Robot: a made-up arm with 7 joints. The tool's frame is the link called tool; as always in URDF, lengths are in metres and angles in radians. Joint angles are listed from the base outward.
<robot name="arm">
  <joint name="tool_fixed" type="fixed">
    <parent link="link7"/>
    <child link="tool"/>
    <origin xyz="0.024 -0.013 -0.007" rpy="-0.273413 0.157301 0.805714"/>
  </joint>
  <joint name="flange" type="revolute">
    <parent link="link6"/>
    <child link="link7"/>
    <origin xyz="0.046 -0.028 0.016"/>
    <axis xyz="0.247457 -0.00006 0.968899"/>
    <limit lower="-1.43" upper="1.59"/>
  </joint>
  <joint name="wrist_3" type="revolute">
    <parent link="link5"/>
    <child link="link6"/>
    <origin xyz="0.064 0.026 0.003"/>
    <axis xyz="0.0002 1 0.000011"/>
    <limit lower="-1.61" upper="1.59"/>
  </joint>
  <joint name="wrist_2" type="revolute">
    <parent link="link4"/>
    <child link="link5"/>
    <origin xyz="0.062 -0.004 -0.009"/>
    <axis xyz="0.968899 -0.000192 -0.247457"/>
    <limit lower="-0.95" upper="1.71"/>
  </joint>
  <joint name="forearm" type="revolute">
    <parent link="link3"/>
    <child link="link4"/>
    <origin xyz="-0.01 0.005 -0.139"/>
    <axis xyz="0.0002 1 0.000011"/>
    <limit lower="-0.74" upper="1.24"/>
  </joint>
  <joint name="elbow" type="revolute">
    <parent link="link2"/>
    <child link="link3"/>
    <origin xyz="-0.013 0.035 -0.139"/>
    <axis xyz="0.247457 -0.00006 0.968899"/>
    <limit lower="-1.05" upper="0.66"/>
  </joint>
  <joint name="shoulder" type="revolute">
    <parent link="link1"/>
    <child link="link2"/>
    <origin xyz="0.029 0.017 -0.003"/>
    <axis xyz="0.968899 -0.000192 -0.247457"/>
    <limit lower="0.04" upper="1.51"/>
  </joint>
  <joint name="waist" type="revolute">
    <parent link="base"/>
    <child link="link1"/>
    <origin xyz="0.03 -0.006 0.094"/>
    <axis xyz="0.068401 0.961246 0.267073"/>
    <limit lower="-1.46" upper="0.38"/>
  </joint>
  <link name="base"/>
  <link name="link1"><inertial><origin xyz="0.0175 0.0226 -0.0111"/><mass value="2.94"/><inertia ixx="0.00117" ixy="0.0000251" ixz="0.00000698" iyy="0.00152" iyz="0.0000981" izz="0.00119"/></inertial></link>
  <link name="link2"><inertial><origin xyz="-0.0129 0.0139 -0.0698"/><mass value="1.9"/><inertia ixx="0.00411" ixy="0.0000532" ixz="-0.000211" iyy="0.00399" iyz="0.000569" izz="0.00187"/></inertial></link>
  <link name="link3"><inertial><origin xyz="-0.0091 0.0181 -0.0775"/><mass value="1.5"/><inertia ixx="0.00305" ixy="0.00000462" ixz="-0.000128" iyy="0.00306" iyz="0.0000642" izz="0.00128"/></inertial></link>
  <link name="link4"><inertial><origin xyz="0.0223 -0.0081 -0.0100"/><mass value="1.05"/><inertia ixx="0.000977" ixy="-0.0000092" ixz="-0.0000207" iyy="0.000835" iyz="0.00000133" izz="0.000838"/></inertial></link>
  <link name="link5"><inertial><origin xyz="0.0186 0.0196 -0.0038"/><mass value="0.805"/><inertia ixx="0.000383" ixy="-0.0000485" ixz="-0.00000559" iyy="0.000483" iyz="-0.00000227" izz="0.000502"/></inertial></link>
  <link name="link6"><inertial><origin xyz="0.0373 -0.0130 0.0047"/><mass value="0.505"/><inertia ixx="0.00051" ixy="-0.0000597" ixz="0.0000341" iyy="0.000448" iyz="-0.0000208" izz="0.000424"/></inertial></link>
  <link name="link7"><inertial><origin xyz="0.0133 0.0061 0.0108"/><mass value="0.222"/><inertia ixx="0.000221" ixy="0" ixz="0.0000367" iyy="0.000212" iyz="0" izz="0.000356"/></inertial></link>
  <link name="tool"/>
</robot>
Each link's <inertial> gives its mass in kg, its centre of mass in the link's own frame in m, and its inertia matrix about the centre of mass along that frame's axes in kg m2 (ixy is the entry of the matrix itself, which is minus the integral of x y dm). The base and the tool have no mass. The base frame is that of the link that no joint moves.
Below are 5 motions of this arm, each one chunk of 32 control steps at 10 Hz.
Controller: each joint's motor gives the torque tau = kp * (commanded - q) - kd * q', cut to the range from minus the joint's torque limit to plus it. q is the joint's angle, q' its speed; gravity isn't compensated. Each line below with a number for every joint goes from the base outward.
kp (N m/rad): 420 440 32 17 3.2 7.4 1.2
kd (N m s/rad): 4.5 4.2 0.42 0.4 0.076 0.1 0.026
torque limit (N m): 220 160 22 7.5 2.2 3.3 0.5
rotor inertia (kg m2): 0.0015 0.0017 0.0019 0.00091 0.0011 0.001 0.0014
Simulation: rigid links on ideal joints. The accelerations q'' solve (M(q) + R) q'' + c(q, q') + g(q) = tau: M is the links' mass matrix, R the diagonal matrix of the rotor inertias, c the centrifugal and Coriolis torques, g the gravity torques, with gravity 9.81 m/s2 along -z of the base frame. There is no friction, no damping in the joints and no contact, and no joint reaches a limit. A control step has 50 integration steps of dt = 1/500 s. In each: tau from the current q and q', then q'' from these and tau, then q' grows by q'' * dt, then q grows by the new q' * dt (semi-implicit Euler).
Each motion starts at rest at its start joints. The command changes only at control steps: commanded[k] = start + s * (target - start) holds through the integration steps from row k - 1 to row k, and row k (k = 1, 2, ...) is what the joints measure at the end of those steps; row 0 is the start. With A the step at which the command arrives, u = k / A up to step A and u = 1 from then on. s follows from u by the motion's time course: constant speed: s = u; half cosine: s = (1 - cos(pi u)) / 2; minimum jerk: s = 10 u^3 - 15 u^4 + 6 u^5; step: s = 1 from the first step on.
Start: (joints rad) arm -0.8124 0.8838 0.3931 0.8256 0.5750 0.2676 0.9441
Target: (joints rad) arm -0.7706 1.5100 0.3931 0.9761 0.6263 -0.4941 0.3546
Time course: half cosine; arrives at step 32
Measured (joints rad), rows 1 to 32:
1: -0.7867 0.8544 0.3504 0.9519 0.5869 0.2936 0.9500
2: -0.7870 0.8647 0.3643 0.9834 0.6421 0.2930 0.9061
3: -0.7946 0.8800 0.3848 0.8983 0.5715 0.2616 0.9357
4: -0.7894 0.8840 0.3662 0.9356 0.6180 0.2602 0.9194
5: -0.7883 0.8984 0.3721 0.9548 0.6230 0.2508 0.8904
6: -0.7901 0.9169 0.3792 0.9315 0.6055 0.2245 0.8893
7: -0.7880 0.9335 0.3732 0.9416 0.6265 0.2036 0.8693
8: -0.7867 0.9545 0.3750 0.9521 0.6336 0.1814 0.8441
9: -0.7864 0.9782 0.3773 0.9484 0.6323 0.1514 0.8263
10: -0.7849 1.0024 0.3754 0.9537 0.6441 0.1209 0.8023
11: -0.7834 1.0288 0.3753 0.9606 0.6531 0.0892 0.7751
12: -0.7823 1.0569 0.3757 0.9632 0.6581 0.0540 0.7497
13: -0.7807 1.0858 0.3747 0.9681 0.6671 0.0176 0.7221
14: -0.7791 1.1155 0.3739 0.9739 0.6762 -0.0197 0.6929
15: -0.7776 1.1459 0.3734 0.9785 0.6833 -0.0583 0.6643
16: -0.7760 1.1765 0.3725 0.9835 0.6911 -0.0974 0.6351
17: -0.7743 1.2071 0.3714 0.9889 0.6992 -0.1366 0.6057
18: -0.7727 1.2374 0.3704 0.9939 0.7061 -0.1756 0.5770
19: -0.7711 1.2670 0.3693 0.9989 0.7126 -0.2139 0.5489
20: -0.7695 1.2958 0.3680 1.0039 0.7190 -0.2512 0.5215
21: -0.7679 1.3233 0.3668 1.0087 0.7245 -0.2872 0.4955
22: -0.7664 1.3494 0.3655 1.0132 0.7293 -0.3213 0.4708
23: -0.7650 1.3738 0.3642 1.0176 0.7337 -0.3534 0.4479
24: -0.7637 1.3962 0.3628 1.0217 0.7373 -0.3831 0.4268
25: -0.7624 1.4165 0.3613 1.0255 0.7403 -0.4100 0.4079
26: -0.7613 1.4343 0.3599 1.0290 0.7427 -0.4340 0.3912
27: -0.7603 1.4497 0.3583 1.0321 0.7446 -0.4548 0.3770
28: -0.7594 1.4623 0.3568 1.0348 0.7458 -0.4722 0.3654
29: -0.7586 1.4722 0.3552 1.0371 0.7465 -0.4860 0.3565
30: -0.7580 1.4791 0.3536 1.0390 0.7467 -0.4962 0.3504
31: -0.7575 1.4830 0.3520 1.0404 0.7464 -0.5026 0.3471
32: -0.7572 1.4839 0.3504 1.0413 0.7456 -0.5052 0.3468

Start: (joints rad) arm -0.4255 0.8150 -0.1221 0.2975 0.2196 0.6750 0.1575
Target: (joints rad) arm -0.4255 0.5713 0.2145 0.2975 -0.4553 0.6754 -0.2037
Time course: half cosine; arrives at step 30
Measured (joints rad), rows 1 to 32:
1: -0.4033 0.7861 -0.2169 0.3955 0.1936 0.7025 0.1474
2: -0.4056 0.7887 -0.1953 0.4077 0.1986 0.7019 0.0921
3: -0.4125 0.7926 -0.1468 0.3562 0.1743 0.6854 0.1567
4: -0.4058 0.7791 -0.1910 0.3860 0.1770 0.6962 0.1159
5: -0.4079 0.7777 -0.1608 0.3900 0.1453 0.6996 0.0973
6: -0.4092 0.7716 -0.1446 0.3759 0.1228 0.6942 0.1146
7: -0.4071 0.7607 -0.1509 0.3855 0.1049 0.6987 0.0824
8: -0.4080 0.7540 -0.1254 0.3872 0.0681 0.7009 0.0731
9: -0.4081 0.7436 -0.1136 0.3839 0.0395 0.7000 0.0649
10: -0.4074 0.7324 -0.1025 0.3881 0.0075 0.7032 0.0414
11: -0.4078 0.7220 -0.0807 0.3892 -0.0310 0.7046 0.0289
12: -0.4076 0.7097 -0.0659 0.3892 -0.0659 0.7056 0.0120
13: -0.4074 0.6974 -0.0480 0.3916 -0.1041 0.7079 -0.0080
14: -0.4075 0.6852 -0.0278 0.3927 -0.1432 0.7091 -0.0239
15: -0.4074 0.6723 -0.0102 0.3937 -0.1809 0.7105 -0.0427
16: -0.4073 0.6597 0.0093 0.3954 -0.2195 0.7120 -0.0609
17: -0.4073 0.6473 0.0284 0.3964 -0.2569 0.7130 -0.0779
18: -0.4073 0.6350 0.0465 0.3976 -0.2930 0.7141 -0.0956
19: -0.4073 0.6232 0.0648 0.3988 -0.3278 0.7149 -0.1119
20: -0.4074 0.6119 0.0820 0.3998 -0.3605 0.7156 -0.1274
21: -0.4074 0.6013 0.0982 0.4008 -0.3911 0.7162 -0.1423
22: -0.4075 0.5915 0.1135 0.4016 -0.4191 0.7165 -0.1557
23: -0.4075 0.5826 0.1272 0.4024 -0.4443 0.7168 -0.1679
24: -0.4076 0.5747 0.1397 0.4030 -0.4664 0.7170 -0.1787
25: -0.4077 0.5678 0.1505 0.4035 -0.4853 0.7171 -0.1879
26: -0.4078 0.5622 0.1596 0.4039 -0.5007 0.7171 -0.1956
27: -0.4080 0.5577 0.1669 0.4042 -0.5125 0.7171 -0.2016
28: -0.4081 0.5545 0.1723 0.4044 -0.5207 0.7170 -0.2057
29: -0.4082 0.5526 0.1757 0.4044 -0.5250 0.7170 -0.2081
30: -0.4084 0.5519 0.1772 0.4044 -0.5256 0.7169 -0.2086
31: -0.4084 0.5520 0.1774 0.4042 -0.5249 0.7169 -0.2084
32: -0.4084 0.5520 0.1773 0.4043 -0.5250 0.7170 -0.2085

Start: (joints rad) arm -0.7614 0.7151 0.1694 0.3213 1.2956 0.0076 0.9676
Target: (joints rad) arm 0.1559 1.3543 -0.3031 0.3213 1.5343 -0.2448 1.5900
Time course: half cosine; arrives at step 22
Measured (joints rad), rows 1 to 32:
1: -0.7275 0.6944 0.1074 0.4323 1.3864 -0.0157 0.9871
2: -0.7136 0.7052 0.0928 0.4606 1.5214 -0.0331 0.9742
3: -0.6978 0.7279 0.1274 0.4089 1.3791 -0.0115 1.0116
4: -0.6634 0.7452 0.0886 0.4165 1.4200 -0.0345 1.0373
5: -0.6218 0.7706 0.0534 0.4459 1.4946 -0.0566 1.0575
6: -0.5791 0.8051 0.0443 0.4350 1.4692 -0.0611 1.0945
7: -0.5283 0.8399 0.0081 0.4268 1.4782 -0.0808 1.1341
8: -0.4715 0.8785 -0.0335 0.4376 1.5221 -0.1033 1.1712
9: -0.4134 0.9215 -0.0649 0.4334 1.5308 -0.1191 1.2123
10: -0.3523 0.9653 -0.1030 0.4232 1.5405 -0.1376 1.2563
11: -0.2886 1.0099 -0.1431 0.4194 1.5656 -0.1574 1.2977
12: -0.2251 1.0553 -0.1769 0.4100 1.5778 -0.1738 1.3389
13: -0.1623 1.0997 -0.2093 0.3972 1.5848 -0.1893 1.3796
14: -0.1014 1.1423 -0.2404 0.3872 1.5951 -0.2044 1.4175
15: -0.0445 1.1826 -0.2672 0.3769 1.5993 -0.2171 1.4528
16: 0.0073 1.2194 -0.2913 0.3667 1.5998 -0.2281 1.4852
17: 0.0529 1.2518 -0.3129 0.3584 1.6007 -0.2372 1.5132
18: 0.0915 1.2794 -0.3303 0.3510 1.5992 -0.2438 1.5366
19: 0.1222 1.3014 -0.3439 0.3443 1.5962 -0.2480 1.5548
20: 0.1446 1.3174 -0.3538 0.3389 1.5930 -0.2500 1.5672
21: 0.1581 1.3271 -0.3595 0.3345 1.5887 -0.2494 1.5738
22: 0.1626 1.3302 -0.3610 0.3310 1.5835 -0.2467 1.5742
23: 0.1625 1.3301 -0.3606 0.3297 1.5809 -0.2440 1.5733
24: 0.1625 1.3300 -0.3606 0.3302 1.5820 -0.2433 1.5738
25: 0.1625 1.3299 -0.3608 0.3304 1.5825 -0.2435 1.5736
26: 0.1625 1.3300 -0.3605 0.3301 1.5818 -0.2434 1.5736
27: 0.1625 1.3300 -0.3606 0.3302 1.5820 -0.2435 1.5737
28: 0.1625 1.3300 -0.3607 0.3302 1.5822 -0.2435 1.5736
29: 0.1625 1.3300 -0.3606 0.3302 1.5820 -0.2435 1.5736
30: 0.1625 1.3300 -0.3606 0.3302 1.5820 -0.2435 1.5736
31: 0.1625 1.3300 -0.3607 0.3302 1.5821 -0.2435 1.5736
32: 0.1625 1.3300 -0.3606 0.3302 1.5820 -0.2435 1.5736

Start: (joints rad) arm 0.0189 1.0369 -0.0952 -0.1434 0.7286 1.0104 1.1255
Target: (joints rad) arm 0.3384 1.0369 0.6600 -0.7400 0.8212 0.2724 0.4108
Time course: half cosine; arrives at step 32
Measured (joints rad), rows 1 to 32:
1: 0.0327 1.0083 -0.2028 -0.0582 0.7373 0.9902 1.1223
2: 0.0306 1.0138 -0.1684 -0.0663 0.7546 0.9901 1.1155
3: 0.0310 1.0186 -0.1234 -0.1031 0.7271 0.9934 1.1082
4: 0.0410 1.0111 -0.1596 -0.0898 0.7557 0.9659 1.0943
5: 0.0443 1.0161 -0.1145 -0.1091 0.7480 0.9616 1.0812
6: 0.0527 1.0151 -0.0993 -0.1283 0.7474 0.9421 1.0582
7: 0.0627 1.0137 -0.0878 -0.1401 0.7639 0.9173 1.0406
8: 0.0718 1.0157 -0.0503 -0.1635 0.7596 0.8989 1.0145
9: 0.0838 1.0146 -0.0295 -0.1855 0.7691 0.8698 0.9875
10: 0.0961 1.0149 0.0013 -0.2085 0.7778 0.8418 0.9603
11: 0.1091 1.0153 0.0361 -0.2359 0.7813 0.8125 0.9283
12: 0.1232 1.0149 0.0672 -0.2631 0.7921 0.7787 0.8968
13: 0.1376 1.0152 0.1043 -0.2920 0.7993 0.7458 0.8635
14: 0.1527 1.0152 0.1405 -0.3224 0.8076 0.7105 0.8287
15: 0.1680 1.0152 0.1775 -0.3531 0.8176 0.6742 0.7941
16: 0.1834 1.0154 0.2158 -0.3845 0.8259 0.6379 0.7587
17: 0.1989 1.0154 0.2532 -0.4160 0.8355 0.6008 0.7234
18: 0.2142 1.0156 0.2908 -0.4473 0.8446 0.5641 0.6887
19: 0.2291 1.0157 0.3276 -0.4781 0.8534 0.5279 0.6545
20: 0.2437 1.0158 0.3632 -0.5081 0.8623 0.4924 0.6216
21: 0.2576 1.0160 0.3976 -0.5370 0.8704 0.4583 0.5899
22: 0.2708 1.0162 0.4300 -0.5644 0.8782 0.4256 0.5600
23: 0.2831 1.0164 0.4605 -0.5900 0.8854 0.3950 0.5320
24: 0.2945 1.0165 0.4885 -0.6137 0.8919 0.3665 0.5063
25: 0.3048 1.0167 0.5139 -0.6351 0.8977 0.3406 0.4832
26: 0.3140 1.0169 0.5364 -0.6539 0.9028 0.3175 0.4627
27: 0.3219 1.0171 0.5558 -0.6701 0.9071 0.2975 0.4452
28: 0.3284 1.0172 0.5718 -0.6833 0.9107 0.2806 0.4309
29: 0.3336 1.0174 0.5843 -0.6935 0.9135 0.2672 0.4197
30: 0.3373 1.0175 0.5932 -0.7006 0.9155 0.2573 0.4119
31: 0.3396 1.0176 0.5983 -0.7044 0.9168 0.2511 0.4075
32: 0.3403 1.0177 0.5997 -0.7050 0.9173 0.2485 0.4065

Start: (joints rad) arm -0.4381 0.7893 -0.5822 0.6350 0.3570 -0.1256 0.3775
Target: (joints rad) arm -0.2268 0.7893 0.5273 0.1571 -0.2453 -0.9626 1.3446
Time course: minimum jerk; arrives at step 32
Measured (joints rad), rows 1 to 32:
1: -0.4156 0.7638 -0.6628 0.7081 0.4014 -0.0980 0.3669
2: -0.4186 0.7680 -0.6538 0.7092 0.5196 -0.1114 0.3241
3: -0.4241 0.7723 -0.6069 0.6787 0.3611 -0.1145 0.3855
4: -0.4170 0.7692 -0.6228 0.6956 0.4083 -0.1161 0.3804
5: -0.4143 0.7686 -0.6137 0.6859 0.4378 -0.1340 0.3752
6: -0.4128 0.7710 -0.5752 0.6723 0.3749 -0.1468 0.4186
7: -0.4061 0.7702 -0.5546 0.6679 0.3661 -0.1656 0.4390
8: -0.3996 0.7697 -0.5258 0.6533 0.3669 -0.1934 0.4639
9: -0.3929 0.7708 -0.4796 0.6367 0.3267 -0.2223 0.5073
10: -0.3839 0.7707 -0.4349 0.6211 0.2973 -0.2560 0.5496
11: -0.3742 0.7705 -0.3864 0.6008 0.2766 -0.2956 0.5938
12: -0.3638 0.7708 -0.3286 0.5785 0.2392 -0.3381 0.6463
13: -0.3525 0.7708 -0.2683 0.5556 0.2006 -0.3837 0.7016
14: -0.3405 0.7706 -0.2063 0.5304 0.1665 -0.4326 0.7578
15: -0.3284 0.7705 -0.1405 0.5039 0.1271 -0.4833 0.8166
16: -0.3160 0.7702 -0.0736 0.4770 0.0854 -0.5350 0.8766
17: -0.3036 0.7698 -0.0073 0.4496 0.0460 -0.5870 0.9357
18: -0.2916 0.7693 0.0583 0.4221 0.0064 -0.6382 0.9937
19: -0.2800 0.7689 0.1219 0.3954 -0.0332 -0.6877 1.0498
20: -0.2691 0.7684 0.1821 0.3697 -0.0703 -0.7346 1.1027
21: -0.2591 0.7679 0.2383 0.3453 -0.1050 -0.7782 1.1518
22: -0.2499 0.7675 0.2895 0.3230 -0.1371 -0.8179 1.1965
23: -0.2418 0.7671 0.3350 0.3029 -0.1657 -0.8531 1.2362
24: -0.2348 0.7668 0.3743 0.2854 -0.1904 -0.8835 1.2704
25: -0.2289 0.7665 0.4072 0.2706 -0.2111 -0.9088 1.2990
26: -0.2243 0.7663 0.4335 0.2586 -0.2277 -0.9290 1.3219
27: -0.2207 0.7662 0.4534 0.2494 -0.2402 -0.9442 1.3393
28: -0.2182 0.7660 0.4673 0.2428 -0.2489 -0.9548 1.3515
29: -0.2166 0.7659 0.4759 0.2386 -0.2542 -0.9612 1.3591
30: -0.2159 0.7659 0.4801 0.2364 -0.2566 -0.9643 1.3629
31: -0.2156 0.7658 0.4813 0.2357 -0.2571 -0.9651 1.3640
32: -0.2156 0.7658 0.4812 0.2356 -0.2567 -0.9648 1.3639

